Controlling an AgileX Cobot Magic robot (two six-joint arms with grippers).
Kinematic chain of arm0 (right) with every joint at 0, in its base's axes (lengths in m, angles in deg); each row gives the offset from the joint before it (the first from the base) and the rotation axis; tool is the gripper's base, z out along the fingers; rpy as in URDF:
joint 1: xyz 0 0 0.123 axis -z
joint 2: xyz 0 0 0 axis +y
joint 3: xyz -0.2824 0 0.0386 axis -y
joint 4: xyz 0.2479 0 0.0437 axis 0.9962 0 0.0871
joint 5: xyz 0 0 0 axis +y
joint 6: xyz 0.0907 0 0.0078 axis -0.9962 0 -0.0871
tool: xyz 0 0 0 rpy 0 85 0
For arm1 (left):
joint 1: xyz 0 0 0.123 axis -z
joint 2: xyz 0 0 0 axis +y
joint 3: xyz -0.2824 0 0.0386 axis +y
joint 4: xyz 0.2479 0 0.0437 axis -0.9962 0 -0.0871
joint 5: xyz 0 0 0 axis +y
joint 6: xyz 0.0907 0 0.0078 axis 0.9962 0 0.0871
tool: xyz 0 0 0 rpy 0 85 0
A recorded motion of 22 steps. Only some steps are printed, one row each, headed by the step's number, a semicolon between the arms.
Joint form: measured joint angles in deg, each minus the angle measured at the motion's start. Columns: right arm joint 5, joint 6, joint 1, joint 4, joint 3, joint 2; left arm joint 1, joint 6, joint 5, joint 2, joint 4, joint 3.
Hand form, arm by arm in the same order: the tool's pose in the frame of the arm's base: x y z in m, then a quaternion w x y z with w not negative. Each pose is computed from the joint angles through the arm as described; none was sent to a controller.
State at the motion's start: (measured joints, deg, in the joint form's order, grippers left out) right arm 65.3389 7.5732 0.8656 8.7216 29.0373 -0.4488; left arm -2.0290 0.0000 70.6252 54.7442 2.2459 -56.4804
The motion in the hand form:
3: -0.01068 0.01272 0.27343 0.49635 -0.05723 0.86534 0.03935; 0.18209 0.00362 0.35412 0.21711 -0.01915 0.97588 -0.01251
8: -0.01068 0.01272 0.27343 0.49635 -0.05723 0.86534 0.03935; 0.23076 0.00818 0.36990 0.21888 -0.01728 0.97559 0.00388
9: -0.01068 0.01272 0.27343 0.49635 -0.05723 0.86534 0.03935; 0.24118 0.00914 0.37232 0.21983 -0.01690 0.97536 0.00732
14: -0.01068 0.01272 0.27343 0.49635 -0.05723 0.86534 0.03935; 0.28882 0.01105 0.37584 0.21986 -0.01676 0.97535 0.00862
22: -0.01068 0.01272 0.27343 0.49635 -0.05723 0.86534 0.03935; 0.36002 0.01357 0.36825 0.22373 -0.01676 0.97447 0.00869
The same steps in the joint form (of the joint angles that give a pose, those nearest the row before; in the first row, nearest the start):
3: 0.00 0.00 0.00 0.00 0.00 0.00; 0.00 0.00 0.32 6.20 -0.36 -5.46
8: 0.00 0.00 0.00 0.00 0.00 0.00; 0.00 0.00 0.44 16.42 -2.25 -16.03
9: 0.00 0.00 0.00 0.00 0.00 0.00; 0.00 0.00 0.43 18.53 -2.64 -18.27
14: 0.00 0.00 0.00 0.00 0.00 0.00; 0.00 0.00 0.44 28.16 -2.79 -27.91
22: 0.00 0.00 0.00 0.00 0.00 0.00; 0.00 0.00 0.45 42.60 -2.79 -42.81

